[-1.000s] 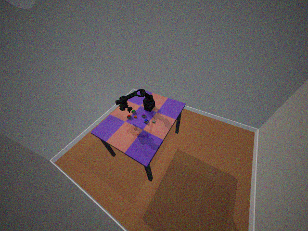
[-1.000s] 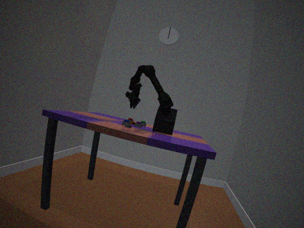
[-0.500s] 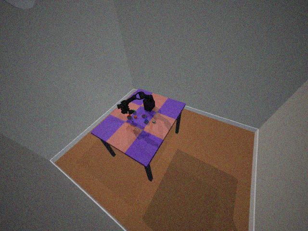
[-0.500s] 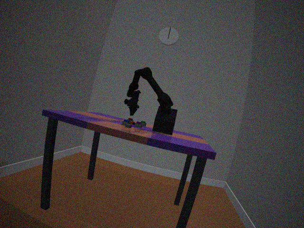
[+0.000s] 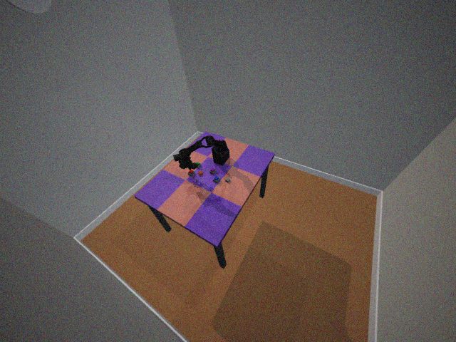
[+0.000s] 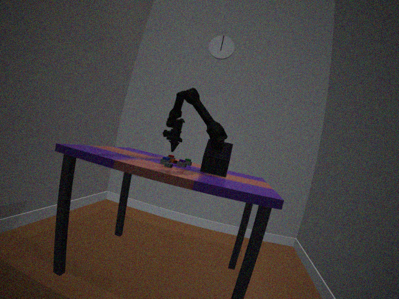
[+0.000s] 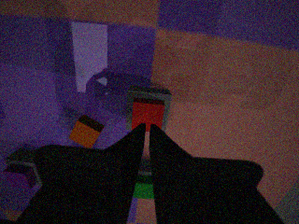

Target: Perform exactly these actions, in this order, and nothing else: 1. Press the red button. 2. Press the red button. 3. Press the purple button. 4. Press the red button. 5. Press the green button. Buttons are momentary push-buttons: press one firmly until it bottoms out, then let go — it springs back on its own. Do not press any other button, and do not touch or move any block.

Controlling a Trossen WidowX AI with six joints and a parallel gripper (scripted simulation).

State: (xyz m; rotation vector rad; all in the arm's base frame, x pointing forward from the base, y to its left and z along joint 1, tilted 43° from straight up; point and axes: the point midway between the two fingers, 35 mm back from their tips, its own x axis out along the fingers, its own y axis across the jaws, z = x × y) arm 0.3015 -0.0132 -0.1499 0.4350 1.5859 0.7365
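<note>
Right now my gripper tip is 30 mm above the red button. From my gripper tip the other things lie so: green button 110 mm behind, 30 mm below, 20 mm to the right; then purple button 160 mm to the left, 140 mm behind, 30 mm below; then orange block 70 mm to the left, 50 mm below, 50 mm behind.
</note>
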